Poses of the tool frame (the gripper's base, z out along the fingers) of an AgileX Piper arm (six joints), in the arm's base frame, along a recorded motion.
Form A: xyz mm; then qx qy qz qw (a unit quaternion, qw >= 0).
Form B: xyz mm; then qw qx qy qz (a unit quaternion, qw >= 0). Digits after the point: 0 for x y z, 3 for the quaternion.
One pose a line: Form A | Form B
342 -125 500 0.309 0.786 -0.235 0.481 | 342 -125 500 0.481 0.309 0.786 -0.235
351 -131 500 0.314 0.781 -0.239 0.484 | 351 -131 500 0.484 0.314 0.781 -0.239
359 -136 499 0.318 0.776 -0.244 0.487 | 359 -136 499 0.487 0.318 0.776 -0.244
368 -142 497 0.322 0.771 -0.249 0.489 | 368 -142 497 0.489 0.322 0.771 -0.249
